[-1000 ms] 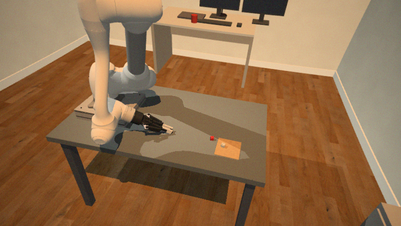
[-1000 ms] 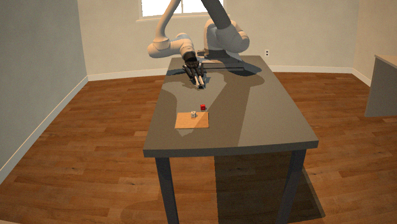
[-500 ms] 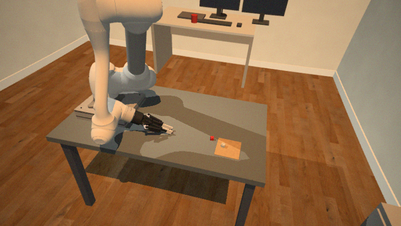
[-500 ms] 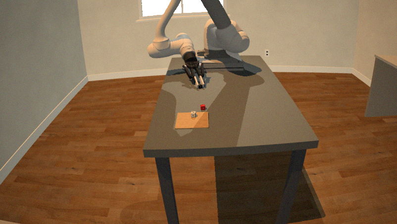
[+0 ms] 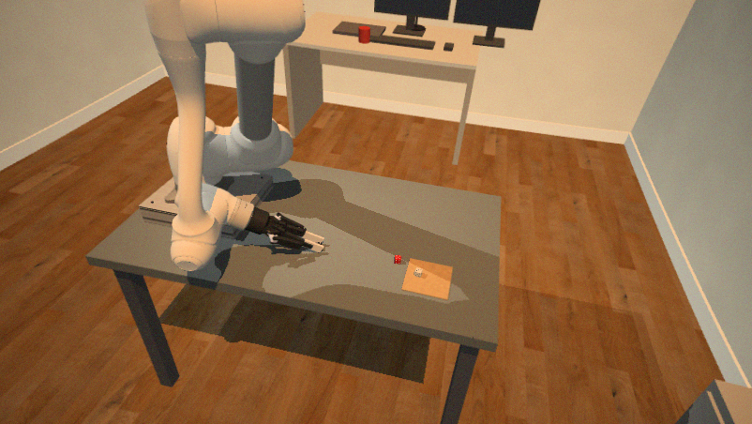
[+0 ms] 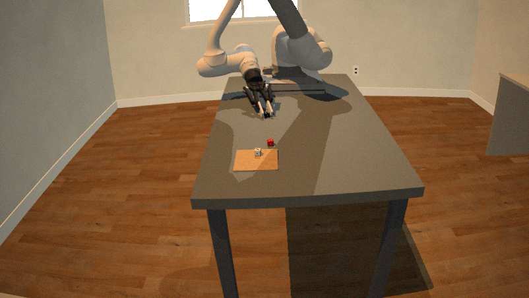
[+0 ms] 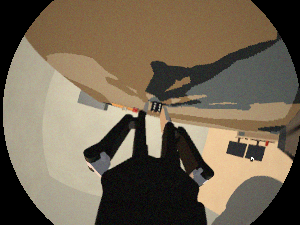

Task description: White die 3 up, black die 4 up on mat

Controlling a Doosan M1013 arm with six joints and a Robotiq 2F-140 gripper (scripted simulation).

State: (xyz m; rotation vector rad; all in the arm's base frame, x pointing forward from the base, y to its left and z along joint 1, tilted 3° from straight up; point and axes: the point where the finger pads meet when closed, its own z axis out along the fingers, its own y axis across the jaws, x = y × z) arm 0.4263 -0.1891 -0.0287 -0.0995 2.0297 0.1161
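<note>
Right now the black die is 2 cm ahead of my hand and 2 cm below it. Round my hand: white die (35 cm ahead, 9 cm to the right, 2 cm below); orange mat (38 cm ahead, 10 cm to the right, 3 cm below); red die (28 cm ahead, 3 cm to the right, 2 cm below).
</note>
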